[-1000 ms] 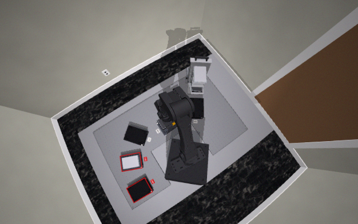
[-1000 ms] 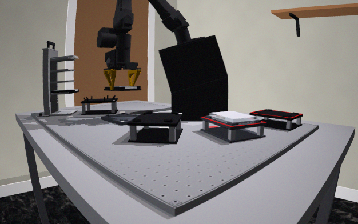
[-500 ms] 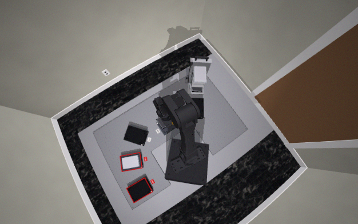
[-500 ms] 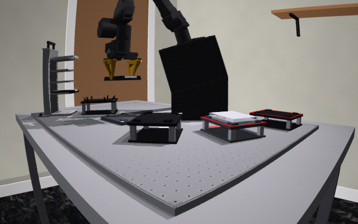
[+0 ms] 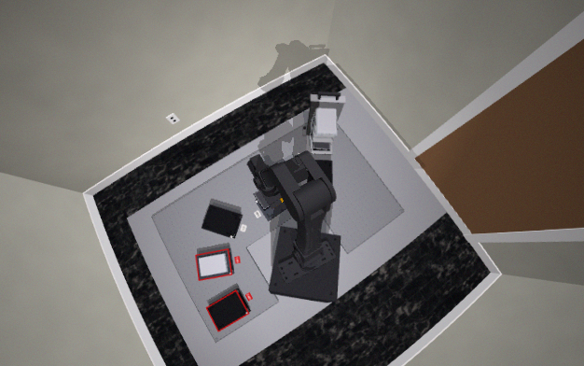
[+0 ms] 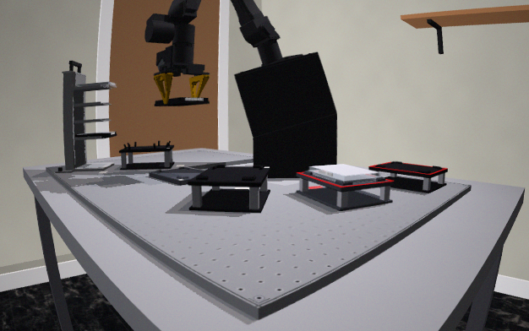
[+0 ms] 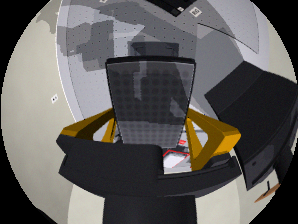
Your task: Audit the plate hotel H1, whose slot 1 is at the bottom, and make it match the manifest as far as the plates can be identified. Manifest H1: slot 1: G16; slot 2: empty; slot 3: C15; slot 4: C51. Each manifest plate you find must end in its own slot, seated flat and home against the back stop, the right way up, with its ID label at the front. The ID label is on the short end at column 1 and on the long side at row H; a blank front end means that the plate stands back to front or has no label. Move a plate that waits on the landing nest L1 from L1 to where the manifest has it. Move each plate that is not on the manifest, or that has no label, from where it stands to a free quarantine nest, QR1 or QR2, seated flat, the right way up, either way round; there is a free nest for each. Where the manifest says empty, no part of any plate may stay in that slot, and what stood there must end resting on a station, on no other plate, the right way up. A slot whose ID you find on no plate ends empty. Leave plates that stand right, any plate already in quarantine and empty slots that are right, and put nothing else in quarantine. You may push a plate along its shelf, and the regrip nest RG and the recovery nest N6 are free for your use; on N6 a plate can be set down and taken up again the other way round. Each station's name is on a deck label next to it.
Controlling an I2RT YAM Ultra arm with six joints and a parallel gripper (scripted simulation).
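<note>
My hand is 260 mm to the left of the pinned nest and 140 mm above it. Also, from my hand: hotel foot 180 mm ahead, 360 mm to the right, 190 mm below; red-rimmed quarantine nest 140 mm behind, 390 mm to the left, 160 mm below; H1 deck label 160 mm ahead, 240 mm to the right, 190 mm below.
</note>
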